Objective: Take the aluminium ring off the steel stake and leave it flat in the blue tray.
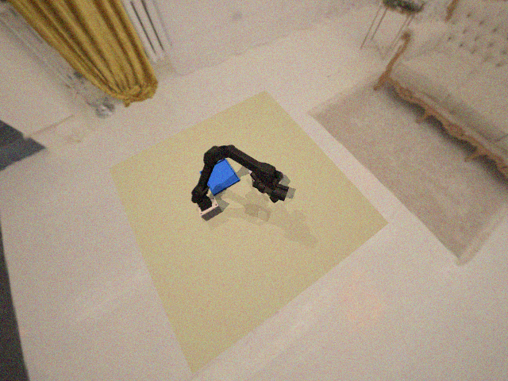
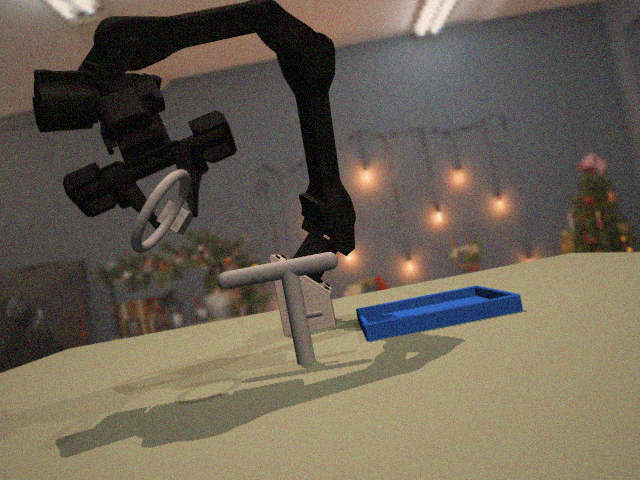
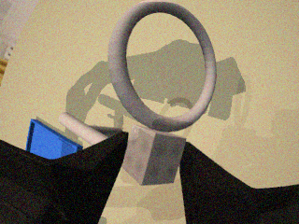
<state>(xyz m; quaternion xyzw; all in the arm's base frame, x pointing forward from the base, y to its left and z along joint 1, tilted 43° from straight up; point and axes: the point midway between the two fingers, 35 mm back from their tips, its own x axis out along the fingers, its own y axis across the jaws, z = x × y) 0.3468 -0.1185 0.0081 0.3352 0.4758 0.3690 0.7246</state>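
My gripper tip is now 4 cm short of the aluminium ring and 1 cm below it. Also, from my gripper tip: blue tray: 25 cm to the left, 21 cm behind, 16 cm below.
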